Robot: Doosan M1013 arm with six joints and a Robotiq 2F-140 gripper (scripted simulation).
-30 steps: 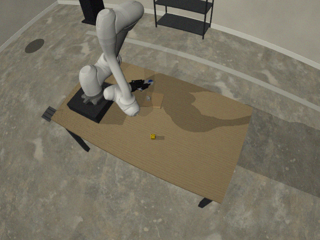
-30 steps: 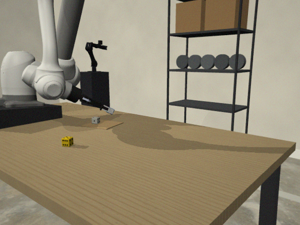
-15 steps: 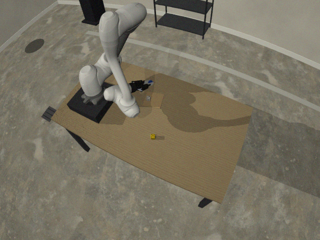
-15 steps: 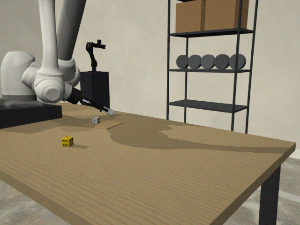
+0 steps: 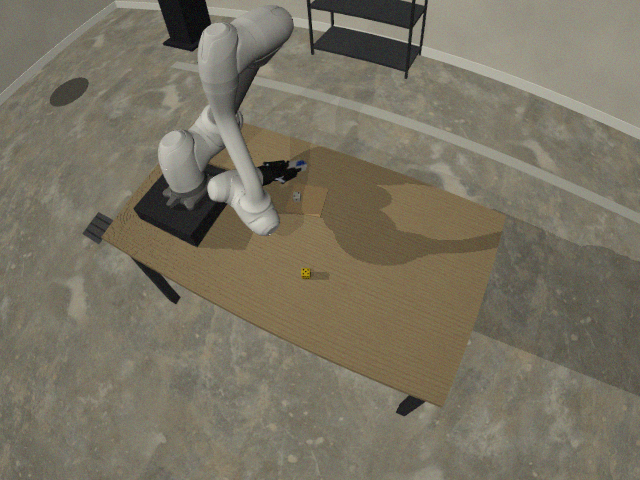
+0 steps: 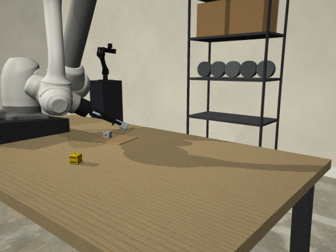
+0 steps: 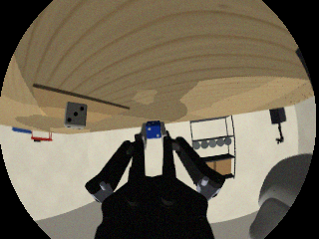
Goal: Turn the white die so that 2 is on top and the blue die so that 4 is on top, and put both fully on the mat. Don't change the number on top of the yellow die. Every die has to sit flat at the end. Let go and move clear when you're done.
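My hand is 10 mm short of the blue die, 20 mm to the right of it and 10 mm above it. From my hand the other things lie so: white die 70 mm ahead, 120 mm to the right, 20 mm below; then mat 110 mm ahead, 100 mm to the right, 40 mm below; then yellow die 280 mm ahead, 380 mm to the right, 30 mm below.
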